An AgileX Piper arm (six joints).
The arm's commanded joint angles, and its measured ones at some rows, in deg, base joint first. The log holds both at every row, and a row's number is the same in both.
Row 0, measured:
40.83, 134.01, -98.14, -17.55, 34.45, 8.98
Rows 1 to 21, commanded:
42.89, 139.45, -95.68, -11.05, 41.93, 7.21
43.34, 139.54, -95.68, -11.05, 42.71, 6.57
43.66, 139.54, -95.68, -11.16, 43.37, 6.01
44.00, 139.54, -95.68, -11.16, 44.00, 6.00
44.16, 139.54, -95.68, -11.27, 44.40, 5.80
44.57, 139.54, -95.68, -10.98, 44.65, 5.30
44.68, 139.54, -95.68, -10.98, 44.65, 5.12
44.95, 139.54, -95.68, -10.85, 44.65, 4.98
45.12, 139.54, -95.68, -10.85, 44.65, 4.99
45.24, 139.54, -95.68, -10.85, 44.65, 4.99
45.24, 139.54, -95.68, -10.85, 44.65, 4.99
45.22, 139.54, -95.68, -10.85, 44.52, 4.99
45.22, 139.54, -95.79, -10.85, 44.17, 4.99
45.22, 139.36, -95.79, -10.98, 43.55, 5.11
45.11, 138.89, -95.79, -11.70, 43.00, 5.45
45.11, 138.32, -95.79, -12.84, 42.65, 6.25
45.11, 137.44, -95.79, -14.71, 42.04, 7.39
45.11, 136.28, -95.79, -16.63, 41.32, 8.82
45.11, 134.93, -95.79, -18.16, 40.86, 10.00
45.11, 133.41, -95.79, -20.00, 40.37, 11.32
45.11, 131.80, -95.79, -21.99, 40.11, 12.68
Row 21, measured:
43.65, 132.94, -98.19, -22.13, 36.15, 7.94
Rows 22 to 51, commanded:
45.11, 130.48, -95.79, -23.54, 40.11, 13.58
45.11, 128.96, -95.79, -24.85, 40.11, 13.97
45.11, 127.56, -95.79, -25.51, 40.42, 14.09
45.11, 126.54, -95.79, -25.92, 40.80, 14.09
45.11, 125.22, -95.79, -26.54, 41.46, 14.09
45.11, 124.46, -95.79, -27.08, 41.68, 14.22
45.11, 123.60, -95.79, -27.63, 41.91, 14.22
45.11, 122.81, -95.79, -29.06, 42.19, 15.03
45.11, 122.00, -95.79, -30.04, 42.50, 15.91
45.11, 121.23, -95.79, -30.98, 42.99, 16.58
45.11, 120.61, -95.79, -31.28, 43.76, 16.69
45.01, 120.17, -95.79, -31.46, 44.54, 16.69
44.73, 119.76, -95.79, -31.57, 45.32, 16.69
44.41, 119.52, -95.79, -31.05, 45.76, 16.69
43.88, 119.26, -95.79, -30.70, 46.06, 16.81
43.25, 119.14, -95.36, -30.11, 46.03, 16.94
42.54, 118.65, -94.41, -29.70, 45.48, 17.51
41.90, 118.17, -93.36, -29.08, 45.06, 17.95
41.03, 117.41, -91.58, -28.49, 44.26, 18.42
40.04, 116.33, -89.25, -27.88, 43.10, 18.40
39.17, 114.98, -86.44, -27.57, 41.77, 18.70
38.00, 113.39, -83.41, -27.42, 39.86, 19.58
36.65, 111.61, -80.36, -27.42, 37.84, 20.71
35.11, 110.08, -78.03, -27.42, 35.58, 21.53
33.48, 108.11, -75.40, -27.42, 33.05, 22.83
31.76, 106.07, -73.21, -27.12, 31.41, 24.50
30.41, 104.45, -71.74, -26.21, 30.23, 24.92
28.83, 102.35, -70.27, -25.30, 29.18, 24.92
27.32, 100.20, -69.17, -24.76, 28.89, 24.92
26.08, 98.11, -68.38, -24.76, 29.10, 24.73
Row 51, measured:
30.87, 105.62, -72.78, -26.13, 32.54, 23.58
